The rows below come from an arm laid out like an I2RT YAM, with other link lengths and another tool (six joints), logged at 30 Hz.
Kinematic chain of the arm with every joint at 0, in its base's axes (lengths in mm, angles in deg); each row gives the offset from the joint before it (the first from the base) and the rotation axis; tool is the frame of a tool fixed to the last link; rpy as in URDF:
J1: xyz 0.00 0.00 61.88 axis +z
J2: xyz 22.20 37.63 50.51 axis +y
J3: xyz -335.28 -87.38 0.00 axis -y
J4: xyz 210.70 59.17 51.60 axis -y
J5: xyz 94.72 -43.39 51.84 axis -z
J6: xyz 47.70 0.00 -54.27 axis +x
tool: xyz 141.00 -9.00 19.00 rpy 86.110 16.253 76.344
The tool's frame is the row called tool.
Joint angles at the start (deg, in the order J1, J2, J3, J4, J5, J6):
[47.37 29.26 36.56 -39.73 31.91 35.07]
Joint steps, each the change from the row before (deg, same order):
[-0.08 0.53 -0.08 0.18 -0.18 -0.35]
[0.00 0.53 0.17 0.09 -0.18 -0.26]
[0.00 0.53 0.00 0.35 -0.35 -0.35]
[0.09 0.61 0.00 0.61 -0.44 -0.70]
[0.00 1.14 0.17 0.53 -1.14 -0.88]
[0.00 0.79 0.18 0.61 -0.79 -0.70]
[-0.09 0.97 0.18 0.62 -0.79 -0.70]
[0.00 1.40 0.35 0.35 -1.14 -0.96]
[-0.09 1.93 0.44 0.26 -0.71 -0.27]
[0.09 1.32 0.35 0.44 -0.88 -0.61]
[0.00 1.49 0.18 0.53 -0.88 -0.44]
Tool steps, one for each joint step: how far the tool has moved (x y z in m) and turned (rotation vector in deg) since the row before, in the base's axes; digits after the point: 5 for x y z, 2 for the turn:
[0.00084 0.00139 -0.00116 -0.56 0.30 0.23]
[0.00084 0.00167 0.00027 -0.36 0.21 0.27]
[0.00099 0.00252 -0.00019 -0.31 0.20 0.46]
[0.00141 0.00378 0.00055 -0.44 0.05 0.79]
[0.00153 0.00641 -0.00049 -0.65 0.59 1.37]
[0.00146 0.00494 0.00100 -0.30 0.18 1.00]
[0.00176 0.00491 0.00055 -0.42 0.29 0.91]
[0.00166 0.00673 -0.00070 -0.88 0.73 1.42]
[0.00282 0.00565 -0.00167 -0.85 1.07 0.63]
[0.00187 0.00629 -0.00025 -0.53 0.59 1.12]
[0.00210 0.00611 -0.00183 -0.57 0.81 0.94]

